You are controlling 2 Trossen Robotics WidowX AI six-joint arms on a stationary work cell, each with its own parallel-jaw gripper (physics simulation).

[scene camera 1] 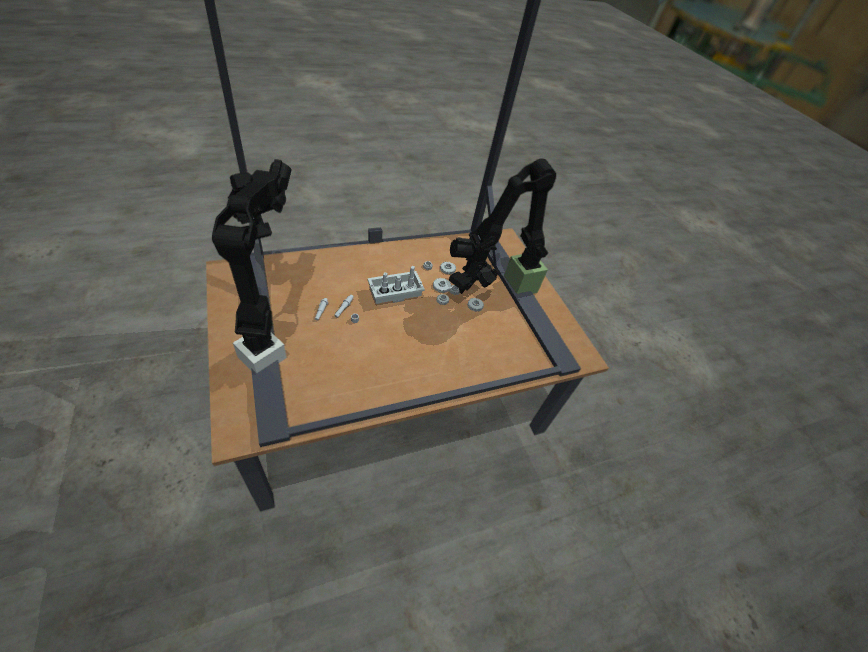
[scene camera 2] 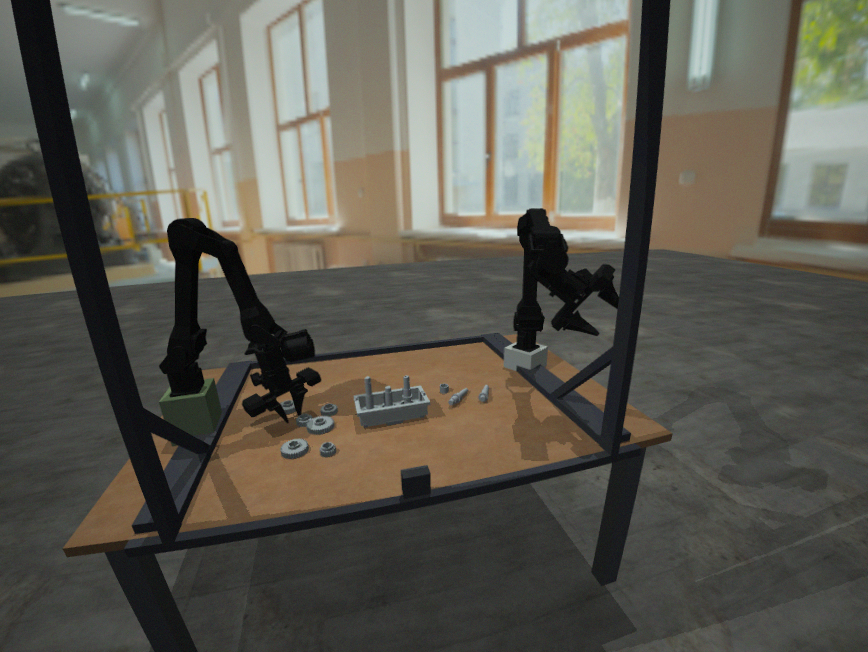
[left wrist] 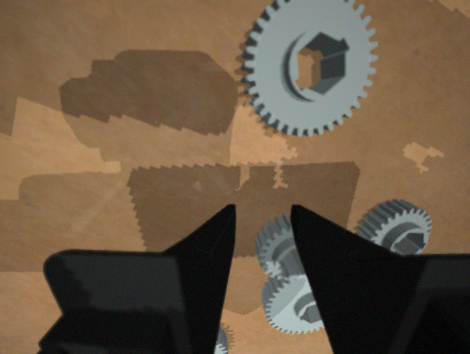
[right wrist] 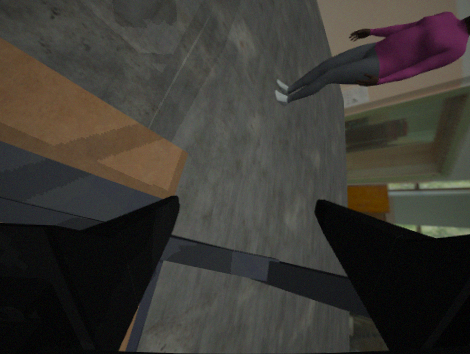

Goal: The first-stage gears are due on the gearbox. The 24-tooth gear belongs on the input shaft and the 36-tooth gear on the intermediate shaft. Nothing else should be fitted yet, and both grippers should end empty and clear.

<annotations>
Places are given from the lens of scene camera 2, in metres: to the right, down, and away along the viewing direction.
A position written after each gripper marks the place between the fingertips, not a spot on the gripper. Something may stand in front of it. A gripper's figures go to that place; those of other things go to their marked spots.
left gripper [scene camera 2: 293, 419]: -0.35, 0.23, 0.95
right gripper [scene camera 2: 611, 323]: 0.39, -0.01, 0.82
</annotations>
